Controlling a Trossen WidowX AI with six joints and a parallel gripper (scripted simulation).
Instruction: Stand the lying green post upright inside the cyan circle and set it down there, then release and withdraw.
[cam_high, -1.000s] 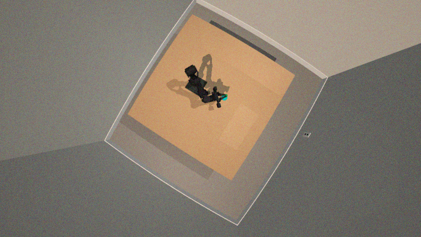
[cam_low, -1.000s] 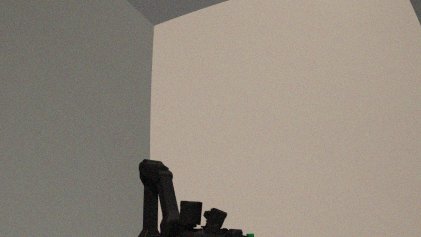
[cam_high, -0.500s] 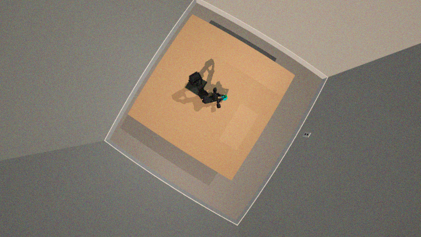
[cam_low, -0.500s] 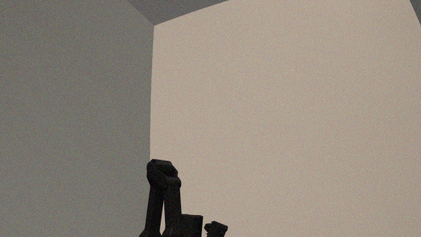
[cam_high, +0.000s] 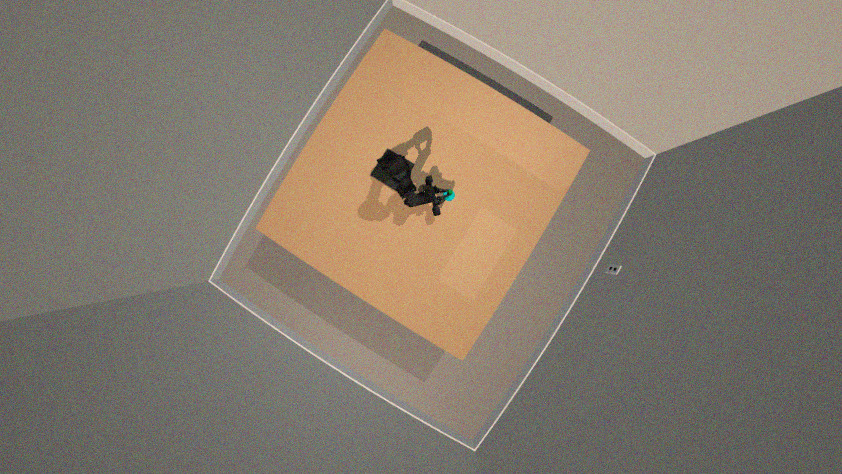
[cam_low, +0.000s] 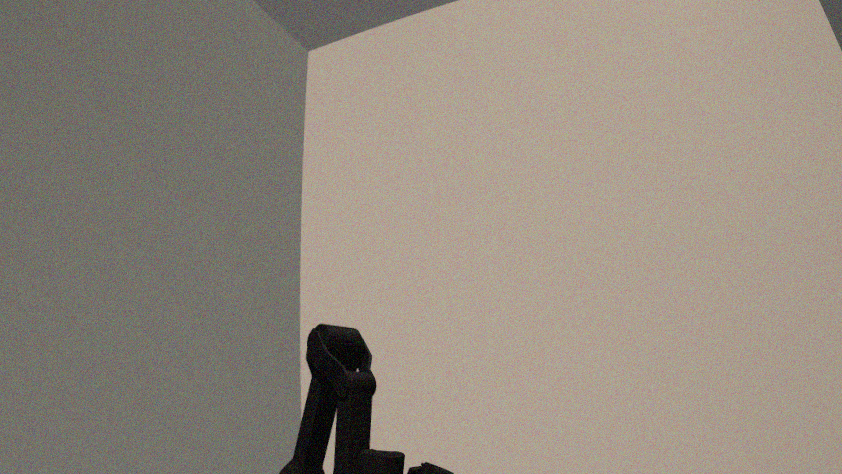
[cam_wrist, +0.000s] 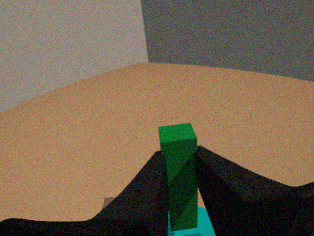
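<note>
The green post lies 20 mm below my gripper tip. Also, from my gripper tip: cyan circle 70 mm below.
</note>
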